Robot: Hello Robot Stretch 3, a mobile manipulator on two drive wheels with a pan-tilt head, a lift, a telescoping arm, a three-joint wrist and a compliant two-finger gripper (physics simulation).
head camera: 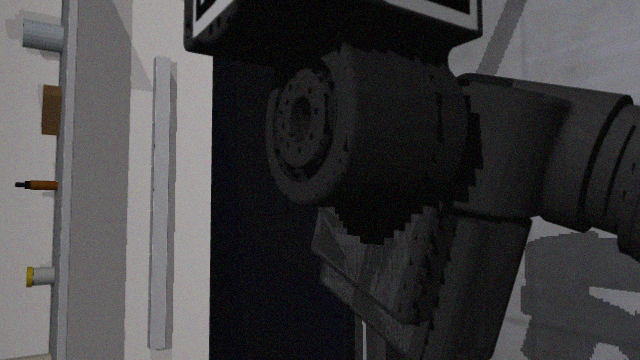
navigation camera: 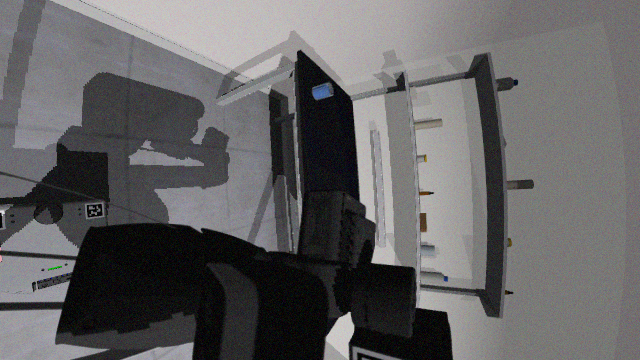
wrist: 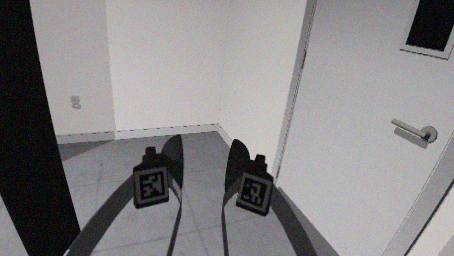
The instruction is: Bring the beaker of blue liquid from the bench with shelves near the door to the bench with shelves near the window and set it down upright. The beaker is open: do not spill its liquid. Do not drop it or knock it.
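Note:
The beaker of blue liquid point(navigation camera: 322, 91) stands upright on the black bench top point(navigation camera: 327, 145), near its far end in the navigation view. It does not show in the head view or the wrist view. My gripper point(wrist: 206, 156) is open in the wrist view, with floor and wall visible between its fingertips and nothing held. In the head and navigation views the dark wrist and arm cover part of the bench, and the fingertips cannot be made out. The gripper is apart from the beaker.
A lower shelf point(head camera: 97, 200) point(navigation camera: 402, 165) above the bench holds a brown box point(head camera: 51, 110) point(navigation camera: 423, 222), an orange pen-like item point(head camera: 44, 185) and a yellow-capped jar point(head camera: 42, 276). An upper shelf point(navigation camera: 492, 165) holds bottles. A door point(wrist: 360, 115) stands right in the wrist view.

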